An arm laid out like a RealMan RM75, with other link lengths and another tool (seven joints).
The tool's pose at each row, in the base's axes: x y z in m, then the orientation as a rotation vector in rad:
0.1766, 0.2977, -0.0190, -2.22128, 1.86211, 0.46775
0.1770, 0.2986, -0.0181, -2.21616, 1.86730, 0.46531
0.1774, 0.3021, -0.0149, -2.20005, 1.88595, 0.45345
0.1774, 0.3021, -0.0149, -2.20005, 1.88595, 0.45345
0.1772, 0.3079, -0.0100, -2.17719, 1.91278, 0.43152
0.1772, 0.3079, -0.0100, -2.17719, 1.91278, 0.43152
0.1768, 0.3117, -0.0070, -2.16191, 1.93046, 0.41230
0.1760, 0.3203, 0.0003, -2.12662, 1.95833, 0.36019
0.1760, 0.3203, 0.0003, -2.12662, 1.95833, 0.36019
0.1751, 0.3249, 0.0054, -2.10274, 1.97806, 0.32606
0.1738, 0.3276, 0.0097, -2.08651, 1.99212, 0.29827
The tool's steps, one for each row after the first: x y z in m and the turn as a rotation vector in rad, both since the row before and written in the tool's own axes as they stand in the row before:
-0.0011, -0.0005, -0.0006, 0.00263, 0.00049, 0.00452
-0.0043, -0.0009, -0.0018, 0.00965, 0.00441, 0.01528
0.0000, 0.0000, 0.0000, 0.00000, 0.00000, 0.00000
-0.0072, -0.0005, -0.0025, 0.01602, 0.00883, 0.02153
0.0000, 0.0000, 0.0000, 0.00000, 0.00000, 0.00000
-0.0046, 0.0000, -0.0015, 0.01305, 0.00789, 0.01389
-0.0106, 0.0000, -0.0039, 0.03829, 0.01605, 0.02408
0.0000, 0.0000, 0.0000, 0.00000, 0.00000, 0.00000
-0.0061, 0.0005, -0.0033, 0.02451, 0.01147, 0.01711
-0.0040, 0.0011, -0.0032, 0.01863, 0.01039, 0.01166

